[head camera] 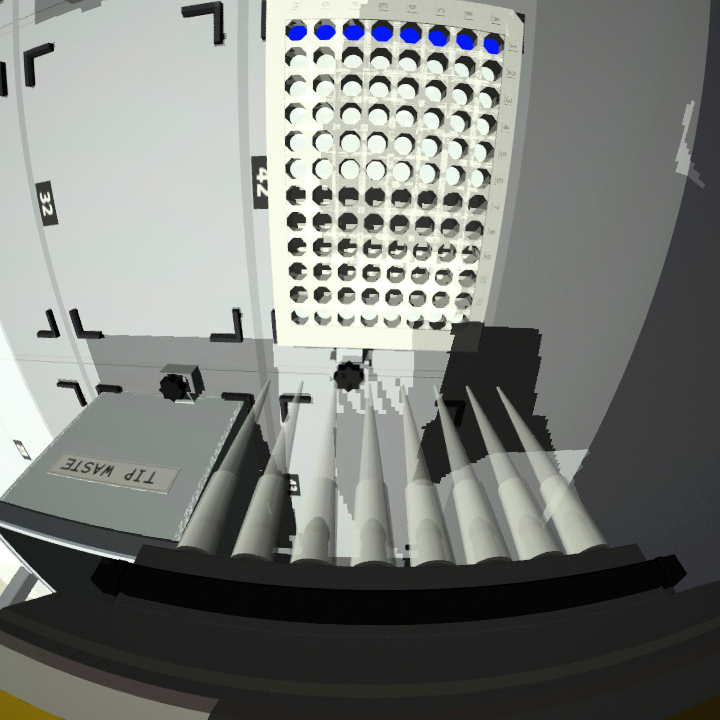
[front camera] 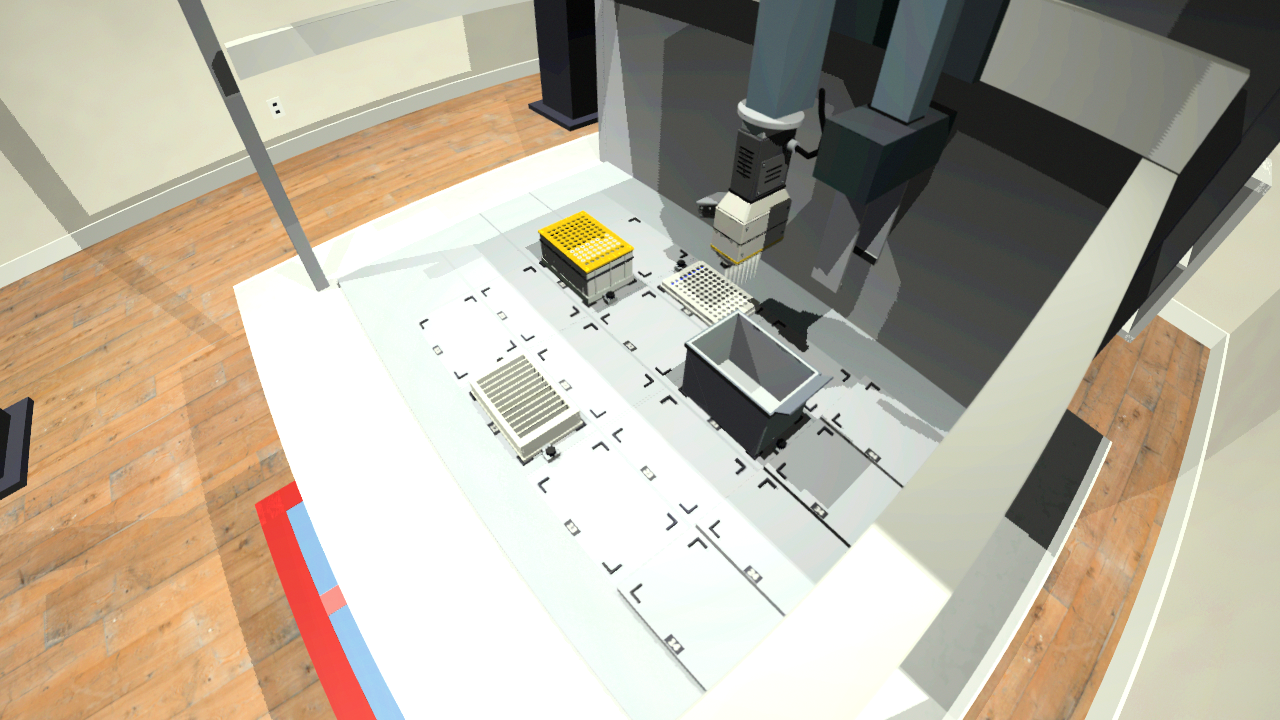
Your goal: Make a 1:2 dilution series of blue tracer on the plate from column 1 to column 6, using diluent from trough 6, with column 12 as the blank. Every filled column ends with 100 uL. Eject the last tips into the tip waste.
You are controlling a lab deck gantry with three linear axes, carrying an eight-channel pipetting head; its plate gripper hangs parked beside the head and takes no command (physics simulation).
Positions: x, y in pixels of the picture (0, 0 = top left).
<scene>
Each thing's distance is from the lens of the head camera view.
dark back wall [head camera: 642, 479]: 0.21 m
</scene>
